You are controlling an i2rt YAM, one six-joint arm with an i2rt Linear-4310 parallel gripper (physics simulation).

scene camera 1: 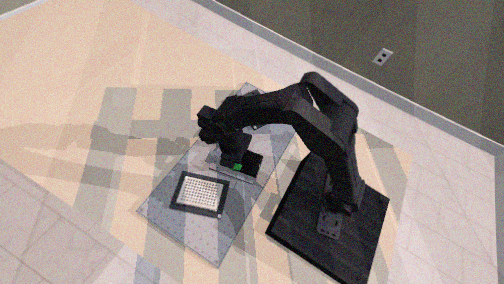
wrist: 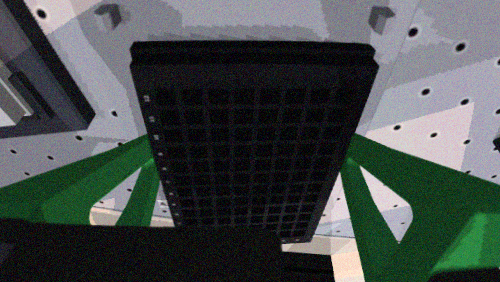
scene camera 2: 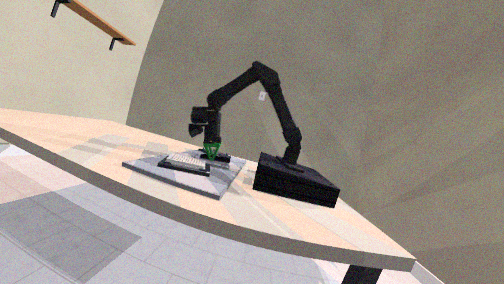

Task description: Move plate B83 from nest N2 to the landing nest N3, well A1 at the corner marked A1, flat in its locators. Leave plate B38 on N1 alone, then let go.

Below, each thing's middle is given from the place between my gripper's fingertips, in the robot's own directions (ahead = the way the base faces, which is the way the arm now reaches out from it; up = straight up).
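Measured from the grey nest with pegs point(wrist: 109, 37), my gripper is 10 mm above it and 10 mm short of it.
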